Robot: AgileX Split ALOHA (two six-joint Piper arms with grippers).
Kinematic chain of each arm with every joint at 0, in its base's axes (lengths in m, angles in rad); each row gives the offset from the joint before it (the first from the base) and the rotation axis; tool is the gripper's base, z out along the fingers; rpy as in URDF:
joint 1: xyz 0 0 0.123 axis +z
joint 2: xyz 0 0 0 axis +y
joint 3: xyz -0.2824 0 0.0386 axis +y
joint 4: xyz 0.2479 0 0.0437 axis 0.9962 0 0.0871
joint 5: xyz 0 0 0 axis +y
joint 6: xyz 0.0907 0 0.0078 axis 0.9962 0 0.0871
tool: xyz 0 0 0 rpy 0 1.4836 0
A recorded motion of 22 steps. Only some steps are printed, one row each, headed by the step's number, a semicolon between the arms.
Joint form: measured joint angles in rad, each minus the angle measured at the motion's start. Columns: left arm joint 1, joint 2, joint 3, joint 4, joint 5, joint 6; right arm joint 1, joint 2, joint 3, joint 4, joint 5, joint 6.
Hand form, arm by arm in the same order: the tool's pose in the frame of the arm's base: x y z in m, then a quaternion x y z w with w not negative. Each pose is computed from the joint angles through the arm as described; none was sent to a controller.
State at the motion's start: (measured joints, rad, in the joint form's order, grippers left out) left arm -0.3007 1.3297 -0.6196 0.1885 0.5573 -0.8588; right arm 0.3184 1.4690 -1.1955 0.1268 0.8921 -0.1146
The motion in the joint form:
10: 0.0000 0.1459 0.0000 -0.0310 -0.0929 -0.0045; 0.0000 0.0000 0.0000 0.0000 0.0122 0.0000
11: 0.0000 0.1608 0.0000 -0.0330 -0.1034 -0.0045; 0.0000 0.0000 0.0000 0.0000 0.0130 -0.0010
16: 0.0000 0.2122 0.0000 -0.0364 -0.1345 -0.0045; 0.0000 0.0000 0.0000 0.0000 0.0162 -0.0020
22: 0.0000 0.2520 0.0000 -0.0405 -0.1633 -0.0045; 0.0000 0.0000 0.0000 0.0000 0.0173 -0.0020
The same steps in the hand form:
10: 0.2287 -0.0642 0.1636 -0.21189 0.96171 -0.05318 0.16549; 0.2842 0.1032 0.3027 -0.18264 0.95236 0.08153 0.23022
11: 0.2300 -0.0648 0.1604 -0.21222 0.96207 -0.05316 0.16293; 0.2841 0.1032 0.3027 -0.18316 0.95236 0.08138 0.22987
16: 0.2340 -0.0666 0.1489 -0.21234 0.96387 -0.05066 0.15264; 0.2839 0.1031 0.3026 -0.18381 0.95262 0.08115 0.22837
22: 0.2370 -0.0681 0.1399 -0.21296 0.96472 -0.05042 0.14634; 0.2838 0.1031 0.3025 -0.18387 0.95274 0.08111 0.22783

